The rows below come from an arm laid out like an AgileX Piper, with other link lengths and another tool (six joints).
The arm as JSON. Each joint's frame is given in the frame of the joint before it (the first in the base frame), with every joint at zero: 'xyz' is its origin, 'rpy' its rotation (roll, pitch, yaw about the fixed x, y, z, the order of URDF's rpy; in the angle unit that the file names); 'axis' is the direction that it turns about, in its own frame. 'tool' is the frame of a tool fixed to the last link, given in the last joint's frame.
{
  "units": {
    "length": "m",
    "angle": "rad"
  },
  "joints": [
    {
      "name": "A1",
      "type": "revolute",
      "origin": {
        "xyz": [
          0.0,
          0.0,
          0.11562
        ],
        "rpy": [
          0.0,
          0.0,
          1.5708
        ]
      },
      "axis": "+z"
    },
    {
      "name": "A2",
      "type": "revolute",
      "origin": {
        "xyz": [
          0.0,
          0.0,
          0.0
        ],
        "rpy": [
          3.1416,
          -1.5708,
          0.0
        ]
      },
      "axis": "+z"
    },
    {
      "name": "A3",
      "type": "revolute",
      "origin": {
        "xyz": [
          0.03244,
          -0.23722,
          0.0
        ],
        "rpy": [
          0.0,
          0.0,
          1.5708
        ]
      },
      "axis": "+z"
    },
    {
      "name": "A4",
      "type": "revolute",
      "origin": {
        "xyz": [
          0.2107,
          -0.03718,
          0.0
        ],
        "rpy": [
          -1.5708,
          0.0,
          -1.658
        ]
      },
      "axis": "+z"
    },
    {
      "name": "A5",
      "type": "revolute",
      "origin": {
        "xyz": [
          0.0,
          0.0,
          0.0
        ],
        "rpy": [
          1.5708,
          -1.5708,
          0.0
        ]
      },
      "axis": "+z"
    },
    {
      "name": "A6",
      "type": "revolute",
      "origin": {
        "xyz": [
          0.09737,
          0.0,
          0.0
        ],
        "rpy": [
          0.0,
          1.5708,
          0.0
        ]
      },
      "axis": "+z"
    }
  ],
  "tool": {
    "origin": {
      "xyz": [
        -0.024,
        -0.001,
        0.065
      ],
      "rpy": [
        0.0,
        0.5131,
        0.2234
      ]
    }
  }
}
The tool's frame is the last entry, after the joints.
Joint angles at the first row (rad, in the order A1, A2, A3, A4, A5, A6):
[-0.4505 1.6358 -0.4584 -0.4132 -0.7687 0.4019]
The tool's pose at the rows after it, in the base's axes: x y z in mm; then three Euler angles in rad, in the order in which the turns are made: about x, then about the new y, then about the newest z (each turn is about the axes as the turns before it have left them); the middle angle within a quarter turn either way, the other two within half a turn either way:
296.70 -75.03 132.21 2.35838 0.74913 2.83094
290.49 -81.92 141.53 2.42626 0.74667 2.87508
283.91 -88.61 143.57 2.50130 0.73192 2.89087
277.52 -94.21 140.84 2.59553 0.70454 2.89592
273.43 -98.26 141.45 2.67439 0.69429 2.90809
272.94 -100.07 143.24 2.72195 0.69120 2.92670
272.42 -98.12 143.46 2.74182 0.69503 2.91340
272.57 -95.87 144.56 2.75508 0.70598 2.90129
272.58 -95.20 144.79 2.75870 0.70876 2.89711
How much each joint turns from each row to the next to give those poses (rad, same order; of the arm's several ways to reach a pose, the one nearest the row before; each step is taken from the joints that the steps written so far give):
[-0.0590 -0.0551 0.0004 -0.1303 0.0194 0.1763]
[-0.0627 -0.0368 0.0000 -0.1134 0.0012 0.1792]
[-0.0628 -0.0153 0.0000 -0.1135 -0.0024 0.1551]
[-0.0575 -0.0004 0.0000 -0.1118 -0.0032 0.1571]
[-0.0456 0.0000 -0.0056 -0.0914 -0.0165 0.1372]
[-0.0139 0.0000 -0.0060 -0.0326 -0.0076 0.0821]
[-0.0030 -0.0013 0.0000 -0.0228 -0.0073 0.0222]
[0.0000 0.0000 0.0000 -0.0121 -0.0127 0.0090]
[0.0000 0.0000 0.0000 -0.0038 -0.0033 0.0020]

